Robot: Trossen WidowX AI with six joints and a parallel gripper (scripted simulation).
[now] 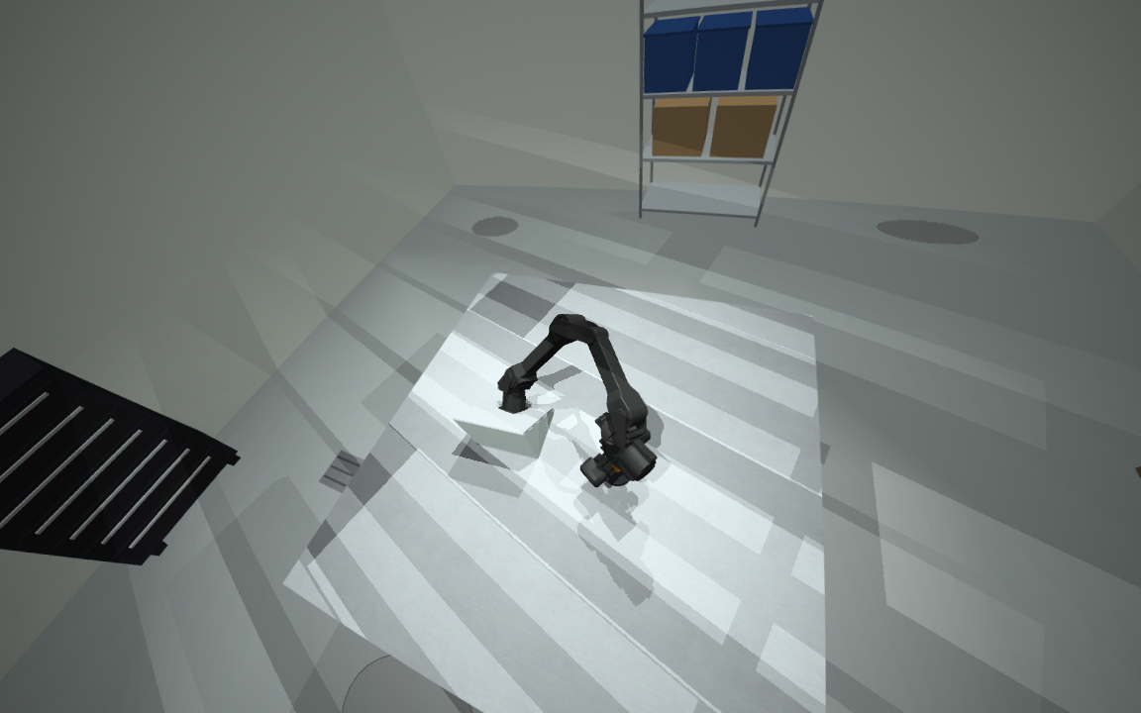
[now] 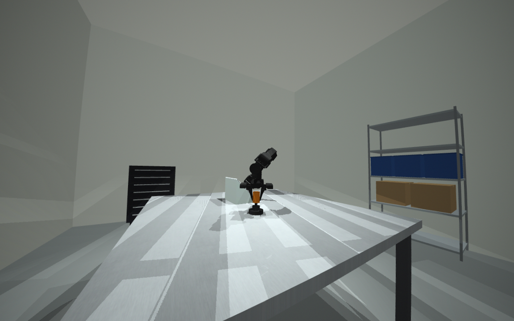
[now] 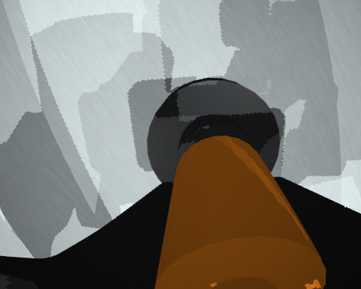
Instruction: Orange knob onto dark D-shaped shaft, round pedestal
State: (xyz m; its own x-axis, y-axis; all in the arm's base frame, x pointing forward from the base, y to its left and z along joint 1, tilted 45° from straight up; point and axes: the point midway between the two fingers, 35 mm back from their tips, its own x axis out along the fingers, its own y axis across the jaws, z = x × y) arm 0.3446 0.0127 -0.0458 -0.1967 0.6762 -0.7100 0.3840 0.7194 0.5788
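Right now my gripper tip is 20 mm below the orange knob. Also, from my gripper tip: dark round pedestal: 40 mm below.
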